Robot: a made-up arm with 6 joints.
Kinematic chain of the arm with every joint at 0, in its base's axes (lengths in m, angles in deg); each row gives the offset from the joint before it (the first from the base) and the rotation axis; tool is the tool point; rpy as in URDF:
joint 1: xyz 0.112 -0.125 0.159 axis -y
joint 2: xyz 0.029 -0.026 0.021 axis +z
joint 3: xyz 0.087 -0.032 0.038 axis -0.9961 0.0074 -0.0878
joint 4: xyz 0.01 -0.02 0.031 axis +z
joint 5: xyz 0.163 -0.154 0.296 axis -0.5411 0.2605 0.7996
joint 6: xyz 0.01 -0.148 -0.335 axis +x
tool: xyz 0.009 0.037 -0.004 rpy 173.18 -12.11 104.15
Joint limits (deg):
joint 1: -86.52..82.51
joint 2: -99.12..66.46
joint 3: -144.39..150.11
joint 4: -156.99..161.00
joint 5: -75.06..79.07
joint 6: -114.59..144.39
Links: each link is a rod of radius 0.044 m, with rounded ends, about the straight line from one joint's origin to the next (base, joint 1, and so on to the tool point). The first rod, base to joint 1, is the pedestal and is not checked.
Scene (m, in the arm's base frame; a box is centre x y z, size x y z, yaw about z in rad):
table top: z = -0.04
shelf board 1: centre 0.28 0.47 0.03 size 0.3 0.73 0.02 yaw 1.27
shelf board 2: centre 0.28 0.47 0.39 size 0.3 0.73 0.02 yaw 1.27
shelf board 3: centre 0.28 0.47 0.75 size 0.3 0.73 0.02 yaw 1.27
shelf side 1: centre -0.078 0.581 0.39 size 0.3 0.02 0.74 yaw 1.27
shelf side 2: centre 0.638 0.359 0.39 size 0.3 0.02 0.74 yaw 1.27
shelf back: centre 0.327 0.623 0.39 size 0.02 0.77 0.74 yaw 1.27
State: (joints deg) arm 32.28 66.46 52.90 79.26 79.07 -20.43
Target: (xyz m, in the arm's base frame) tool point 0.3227 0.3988 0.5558
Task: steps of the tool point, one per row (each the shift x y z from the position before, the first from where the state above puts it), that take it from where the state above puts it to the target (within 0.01 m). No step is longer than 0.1 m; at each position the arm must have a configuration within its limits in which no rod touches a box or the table.
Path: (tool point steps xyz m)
1: 0.0067 -0.0517 0.0157
2: -0.0090 -0.0587 0.0047
3: -0.0267 -0.0617 -0.0060
4: -0.0436 -0.0620 -0.0143
5: 0.0700 0.0101 0.0458
6: 0.0508 -0.0022 0.0642
7: 0.0223 -0.0120 0.0782
8: -0.0122 -0.0208 0.0835
9: -0.0477 -0.0296 0.0766
10: 0.0194 0.0487 0.0330
11: 0.0227 0.0632 0.0128
12: 0.0213 0.0700 -0.0109
13: 0.0142 0.0684 -0.0349

